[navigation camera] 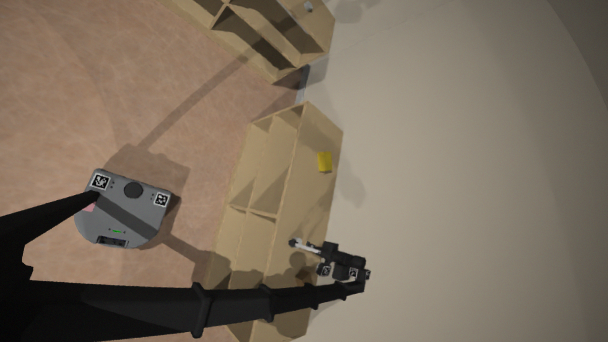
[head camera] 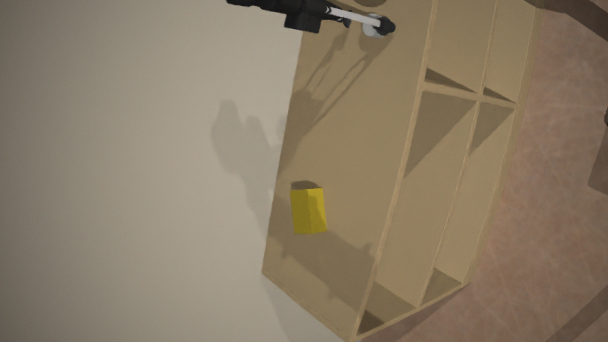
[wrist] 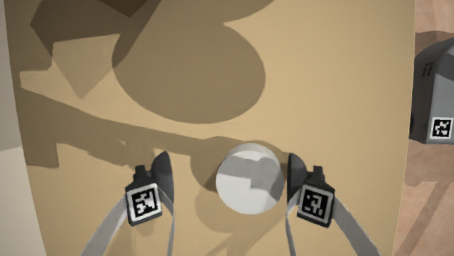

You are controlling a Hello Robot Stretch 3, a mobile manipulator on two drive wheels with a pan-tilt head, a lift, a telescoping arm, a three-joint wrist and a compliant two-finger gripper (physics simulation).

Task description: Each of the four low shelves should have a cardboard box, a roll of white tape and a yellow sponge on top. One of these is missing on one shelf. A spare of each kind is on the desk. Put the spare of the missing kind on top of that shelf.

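Places are measured from the robot's base along level axes (x ahead, y left, z up), in metres.
Where they show: gripper, fingertip midpoint: (navigation camera: 298, 243) (head camera: 370, 23) (wrist: 226, 170); robot's base, origin of the base link: (navigation camera: 133, 189).
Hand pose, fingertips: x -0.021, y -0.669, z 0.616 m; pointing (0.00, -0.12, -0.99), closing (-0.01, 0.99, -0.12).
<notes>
Things, the pixels of their top centre, and the offset from my fingertips. Level surfaces: height alone.
- low wooden shelf, its level: dz -0.006 m
- white tape roll, middle of its top: (wrist: 249, 183) (head camera: 371, 24) dx +0.003, dy +0.020, dz +0.018 m
- yellow sponge, middle of its top: (head camera: 300, 212) (navigation camera: 328, 160) dx +0.444, dy -0.039, dz +0.039 m
- brown cardboard box, middle of its top: (navigation camera: 308, 283) dx -0.180, dy -0.088, dz +0.044 m
- small whitish roll, middle of its top: (navigation camera: 309, 4) dx +1.277, dy +0.387, dz +0.018 m
My gripper (head camera: 367, 24) (navigation camera: 302, 244) (wrist: 226, 170) is open, low over the top of a low wooden shelf (head camera: 350, 140) (navigation camera: 309, 205) (wrist: 340, 100). A white tape roll (head camera: 371, 32) (wrist: 247, 187) is between the spread fingers, close to the right finger in the wrist view, with a gap to the left one. Contact with the right finger cannot be told. A yellow sponge (head camera: 308, 211) (navigation camera: 325, 162) lies farther along the same shelf top. A brown cardboard box (navigation camera: 304, 276) (wrist: 131, 6) partly shows there too. The desk does not show.
A second low shelf (navigation camera: 321, 27) stands beyond this one, with a small whitish roll (navigation camera: 308, 6) on top. A pale wall runs behind the shelves. My arm (navigation camera: 235, 301) reaches across this shelf. My grey base (navigation camera: 132, 215) (wrist: 442, 95) is on the floor in front.
</notes>
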